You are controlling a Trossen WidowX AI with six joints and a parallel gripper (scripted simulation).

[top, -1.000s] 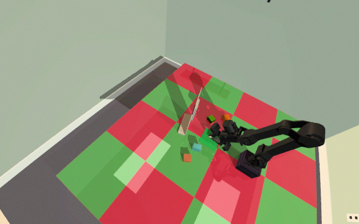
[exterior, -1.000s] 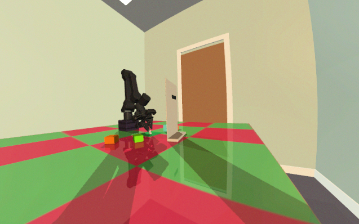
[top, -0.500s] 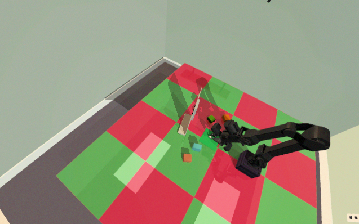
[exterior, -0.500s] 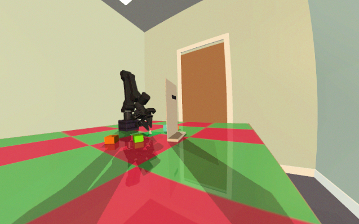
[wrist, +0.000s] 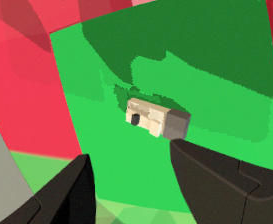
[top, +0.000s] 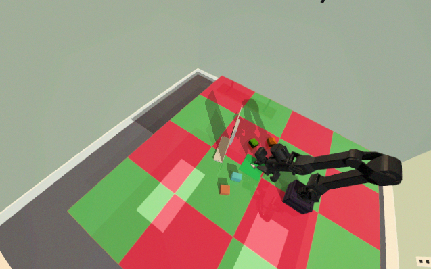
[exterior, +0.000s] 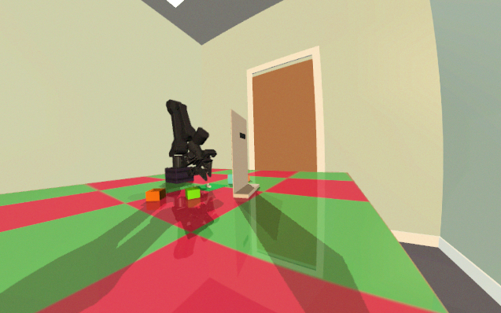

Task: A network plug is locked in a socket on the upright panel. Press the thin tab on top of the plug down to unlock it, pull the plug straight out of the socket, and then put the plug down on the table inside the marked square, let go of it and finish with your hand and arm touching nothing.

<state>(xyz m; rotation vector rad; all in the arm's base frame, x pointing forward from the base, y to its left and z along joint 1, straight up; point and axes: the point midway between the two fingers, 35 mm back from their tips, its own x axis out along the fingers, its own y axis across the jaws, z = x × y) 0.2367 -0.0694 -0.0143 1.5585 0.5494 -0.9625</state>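
Right now the network plug is 30 mm below my gripper tip. The rest, counted from my gripper tip: green square (40 mm below); beige panel (180 mm ahead, 20 mm to the right, 100 mm above); lime cube (40 mm ahead, 150 mm to the right, 20 mm below).
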